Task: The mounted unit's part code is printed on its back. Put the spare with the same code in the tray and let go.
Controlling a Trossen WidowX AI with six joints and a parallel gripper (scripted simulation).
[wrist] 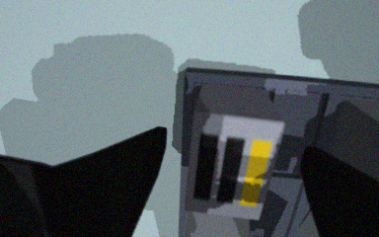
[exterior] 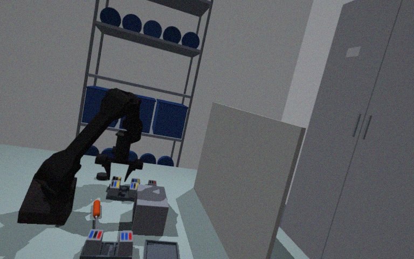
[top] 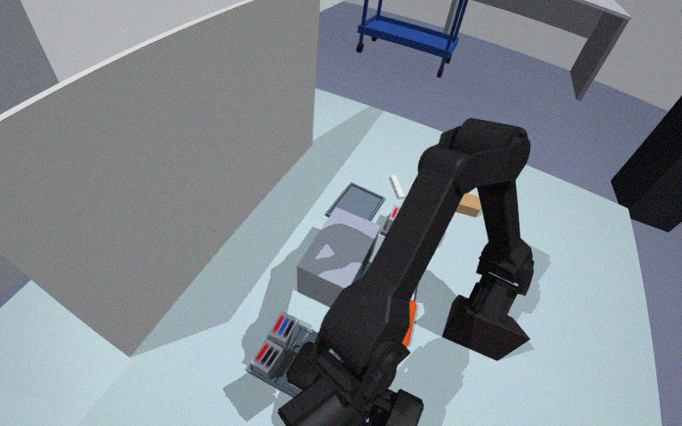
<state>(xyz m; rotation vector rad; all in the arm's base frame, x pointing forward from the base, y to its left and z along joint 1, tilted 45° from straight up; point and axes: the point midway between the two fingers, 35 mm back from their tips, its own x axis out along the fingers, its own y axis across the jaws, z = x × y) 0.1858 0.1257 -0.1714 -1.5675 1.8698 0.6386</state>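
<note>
Right now my gripper tip is 10 mm to the left of the grey spare. The rest, counted from my gripper tip: grey mounted unit: 100 mm ahead, 240 mm to the right, 10 mm above; black puck: 60 mm behind, 120 mm to the left, 30 mm below; small rack: 30 mm behind, 400 mm to the right, 30 mm below.
</note>
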